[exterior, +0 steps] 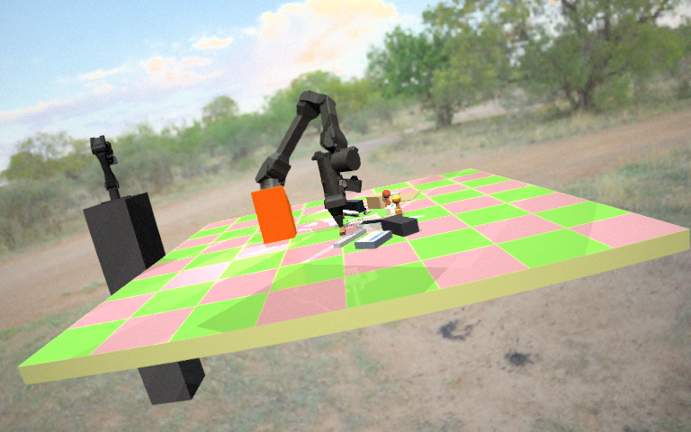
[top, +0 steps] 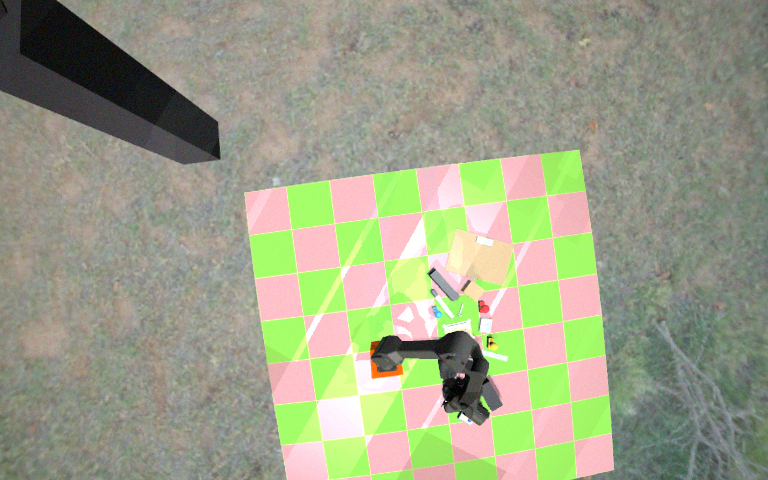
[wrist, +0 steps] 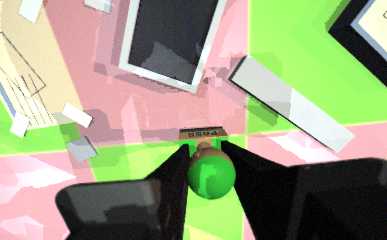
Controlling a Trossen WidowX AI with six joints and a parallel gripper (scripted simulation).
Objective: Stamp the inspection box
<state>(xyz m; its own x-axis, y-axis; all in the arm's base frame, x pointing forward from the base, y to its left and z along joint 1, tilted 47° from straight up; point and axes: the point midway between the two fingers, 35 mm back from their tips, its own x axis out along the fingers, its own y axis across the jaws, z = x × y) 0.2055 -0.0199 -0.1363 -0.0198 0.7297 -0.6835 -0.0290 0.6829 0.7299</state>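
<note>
Right now the ink pad is 90 mm ahead of my gripper tip, 20 mm to the left of it and 20 mm below it. Also, from my gripper tip: labelled stamp-pad box: 80 mm ahead, 160 mm to the right, 10 mm below; inspection card: 70 mm ahead, 150 mm to the left, 30 mm below; black block: 160 mm ahead, 100 mm to the right, 10 mm below.
</note>
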